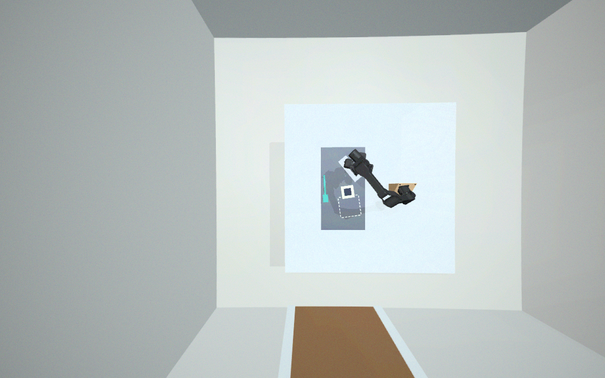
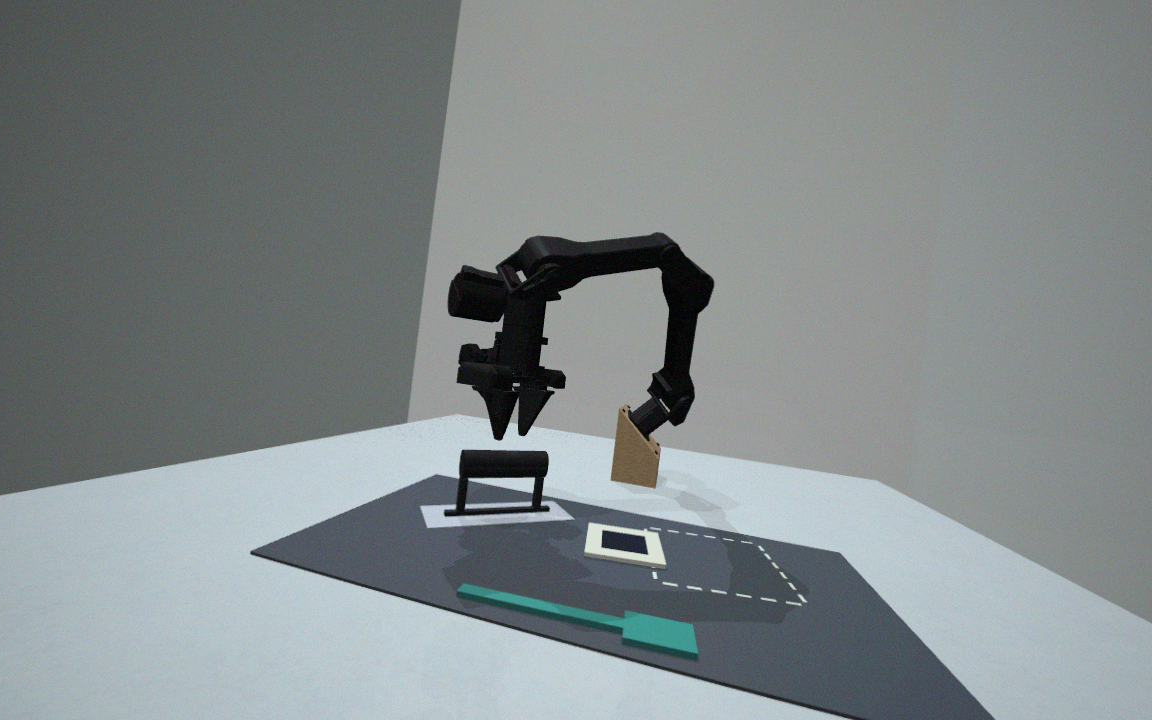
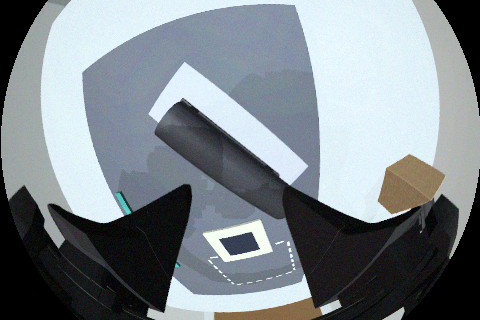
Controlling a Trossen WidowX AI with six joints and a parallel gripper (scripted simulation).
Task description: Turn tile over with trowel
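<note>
My gripper tip is 140 mm to the right of the dark mat, 130 mm above it and 80 mm short of it. Also, from my gripper tip: teal trowel: 220 mm ahead, 140 mm to the left, 100 mm below; then cream tile: 170 mm to the left, 100 mm below, 50 mm ahead.
</note>
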